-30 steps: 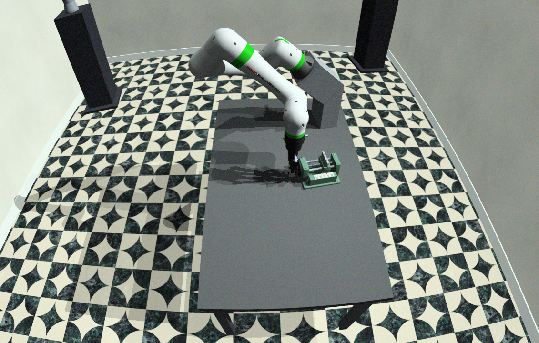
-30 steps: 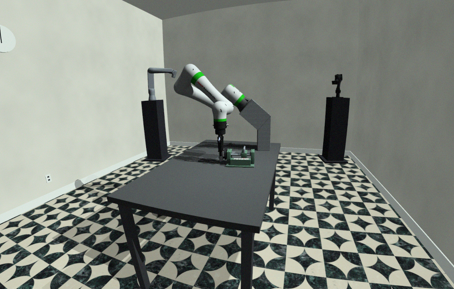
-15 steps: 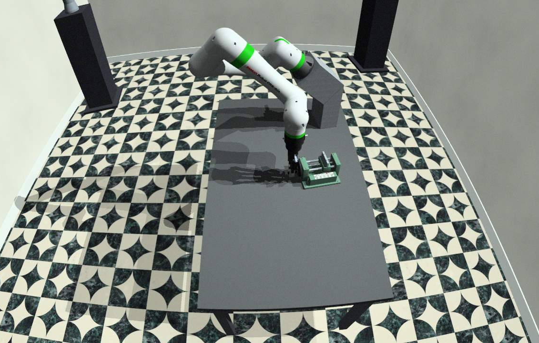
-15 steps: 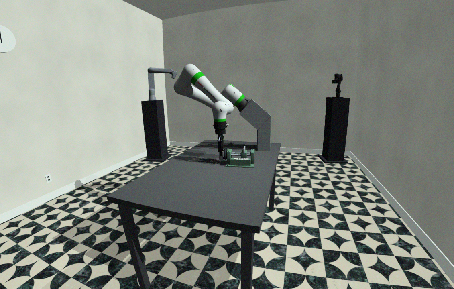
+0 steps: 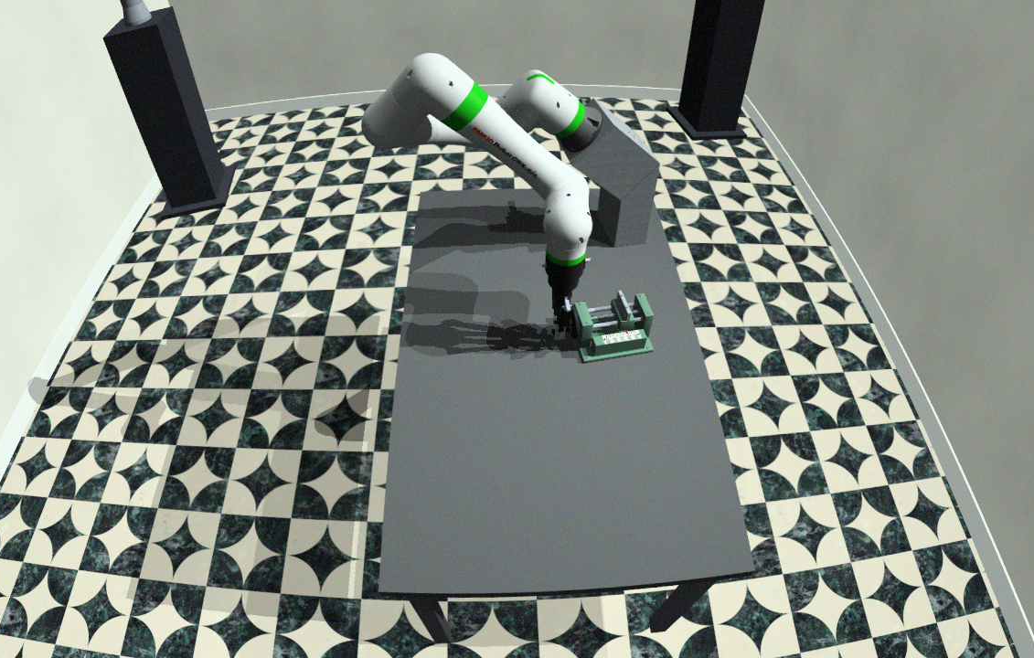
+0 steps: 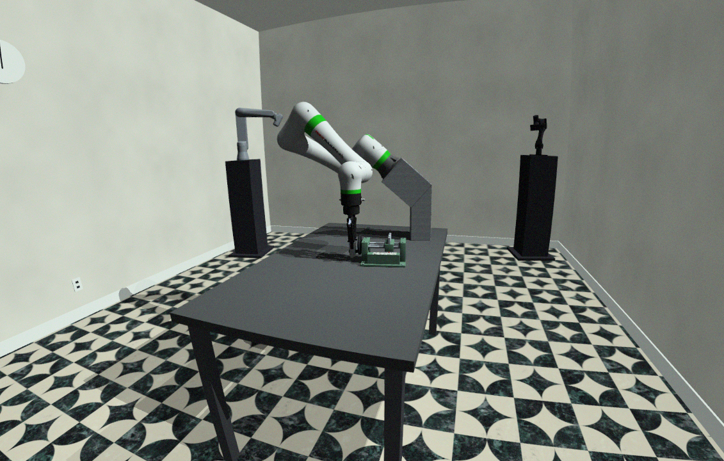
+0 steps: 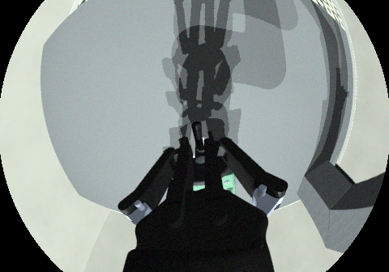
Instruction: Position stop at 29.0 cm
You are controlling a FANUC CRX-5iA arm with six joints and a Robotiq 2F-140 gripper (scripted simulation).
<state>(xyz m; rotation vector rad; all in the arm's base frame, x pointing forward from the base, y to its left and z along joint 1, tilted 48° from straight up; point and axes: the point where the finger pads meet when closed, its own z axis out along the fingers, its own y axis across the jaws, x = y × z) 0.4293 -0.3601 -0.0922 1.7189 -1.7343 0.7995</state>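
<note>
The black handwheel is 2 cm to the left of my hand and 1 cm below it. Round my hand: green stop fixture (2 cm ahead, 17 cm to the left, 3 cm above).
</note>
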